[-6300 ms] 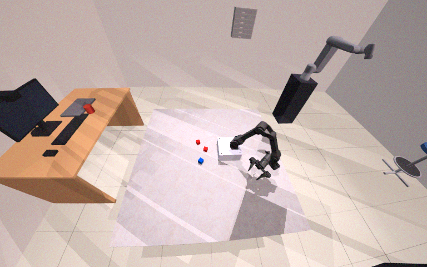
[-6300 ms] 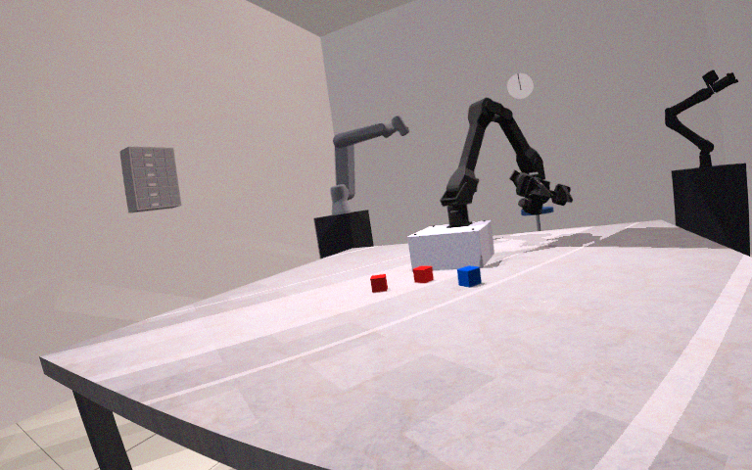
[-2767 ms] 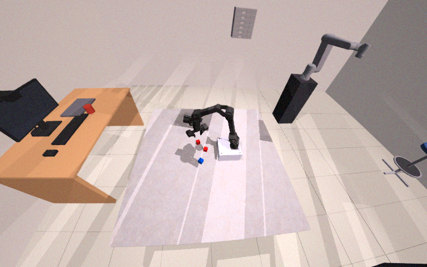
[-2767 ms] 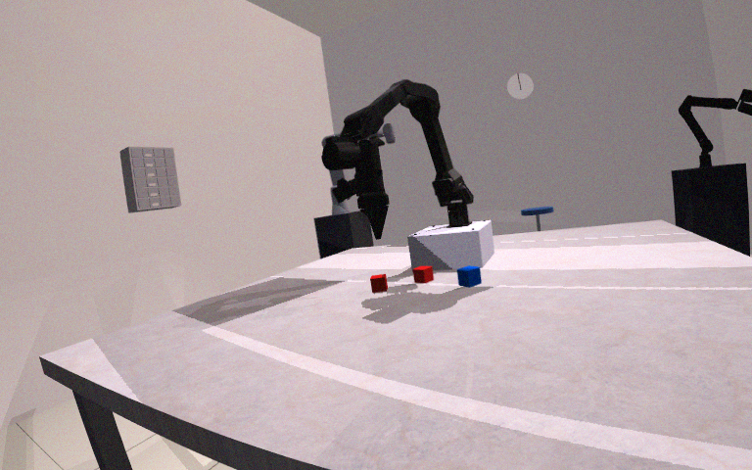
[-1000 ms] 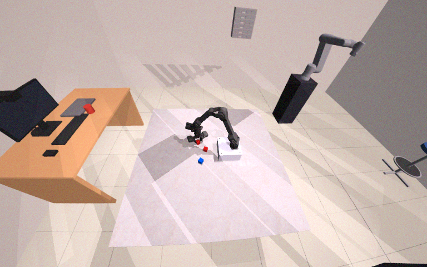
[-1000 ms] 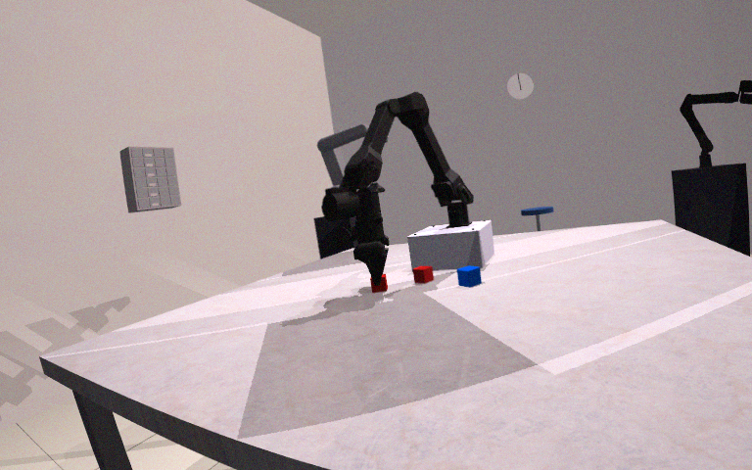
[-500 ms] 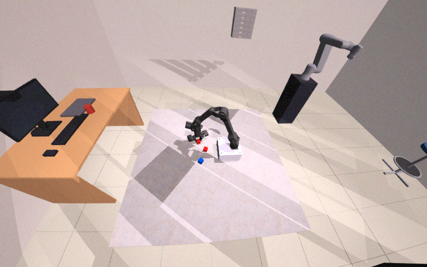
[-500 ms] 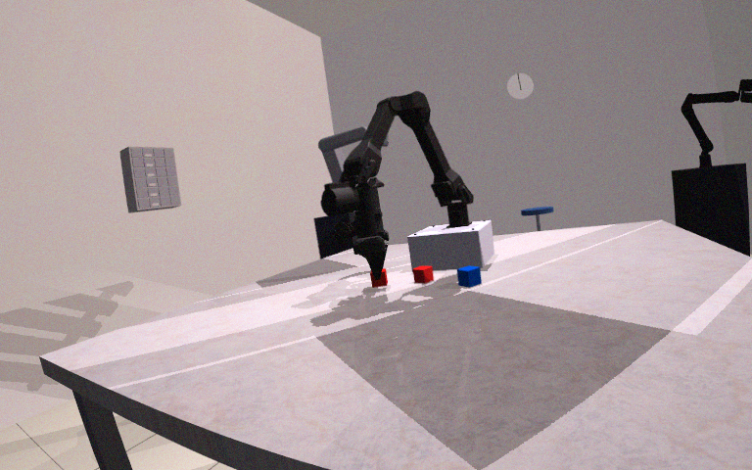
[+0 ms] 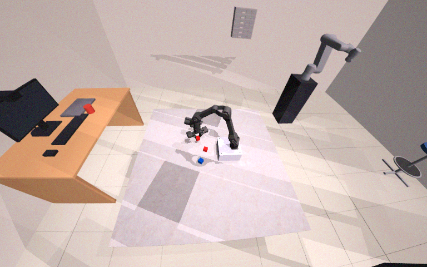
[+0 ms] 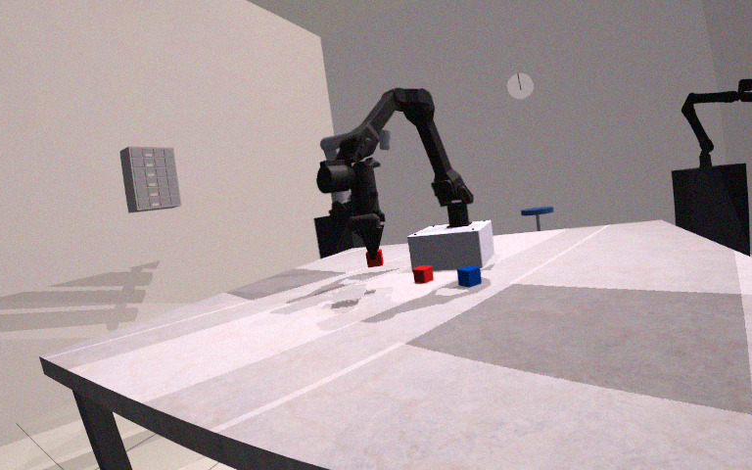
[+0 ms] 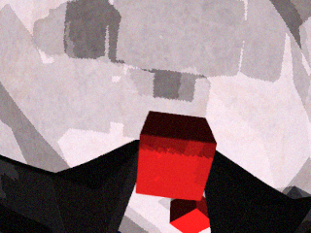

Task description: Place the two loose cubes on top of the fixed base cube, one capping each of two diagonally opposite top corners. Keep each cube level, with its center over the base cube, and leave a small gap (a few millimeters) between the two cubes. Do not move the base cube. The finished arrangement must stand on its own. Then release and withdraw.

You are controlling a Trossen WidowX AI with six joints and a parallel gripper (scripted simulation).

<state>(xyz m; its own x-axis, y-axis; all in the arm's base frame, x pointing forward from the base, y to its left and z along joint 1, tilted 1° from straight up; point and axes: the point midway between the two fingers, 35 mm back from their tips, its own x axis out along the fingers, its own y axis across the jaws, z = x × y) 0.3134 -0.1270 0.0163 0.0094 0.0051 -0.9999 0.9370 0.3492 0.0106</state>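
My gripper tip is 20 mm past the blue base cube, 210 mm to the right of it and 60 mm above it.
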